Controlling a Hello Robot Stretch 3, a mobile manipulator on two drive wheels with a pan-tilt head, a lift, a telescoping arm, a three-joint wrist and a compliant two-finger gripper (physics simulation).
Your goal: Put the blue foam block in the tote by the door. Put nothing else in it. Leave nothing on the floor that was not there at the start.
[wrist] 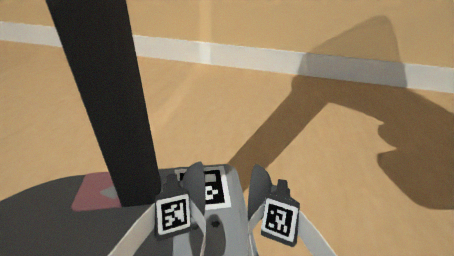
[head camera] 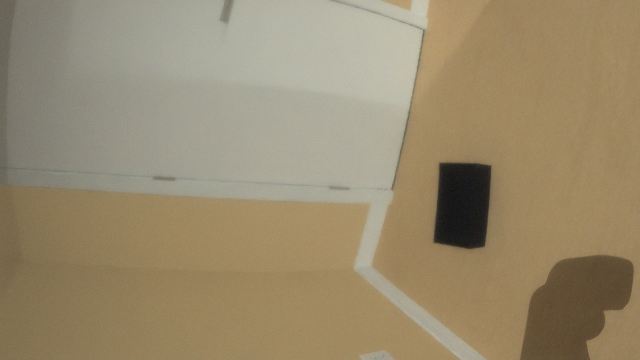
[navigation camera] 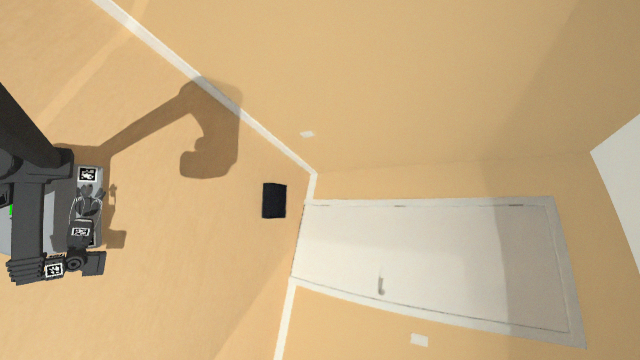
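Where they show: gripper, fingertip midpoint: (wrist: 226, 182) (navigation camera: 92, 187); robot's base, link origin: (navigation camera: 87, 205).
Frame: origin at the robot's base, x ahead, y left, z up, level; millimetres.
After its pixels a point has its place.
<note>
A black box-shaped tote (head camera: 462, 205) @[x 1220, y -13, z 3 mm] (navigation camera: 274, 200) @[x 1218, y -14, z 4 mm] stands on the floor near the foot of the white door (head camera: 225, 125) @[x 1602, y -277, z 808 mm] (navigation camera: 425, 250) @[x 1551, y -411, z 1231 mm], close to the room corner. Its inside is too dark to make out. The blue foam block does not show in the head, navigation or wrist view. My gripper (navigation camera: 91, 192) @[x 17, y 78, z 226 mm] (wrist: 226, 182) @[x 17, y 78, z 226 mm] is open, with a gap between the fingertips and nothing held in it. It hangs over my own base (wrist: 30, 220) @[x -165, y 109, z 160 mm], well away from the tote.
My black mast (wrist: 105, 100) @[x -68, y 116, z 282 mm] stands left of the fingers in the wrist view. White skirting (head camera: 405, 300) @[x 1496, y 400, z 36 mm] (navigation camera: 150, 40) @[x 157, y 911, z 51 mm] (wrist: 250, 60) @[x 245, y 878, z 38 mm] runs along the wall to the corner beside the tote. My shadow (head camera: 560, 310) @[x 680, y 347, z 0 mm] (navigation camera: 215, 135) @[x 634, y 463, z 1 mm] (wrist: 425, 165) @[x 525, y 266, z 1 mm] falls on the floor and wall.
</note>
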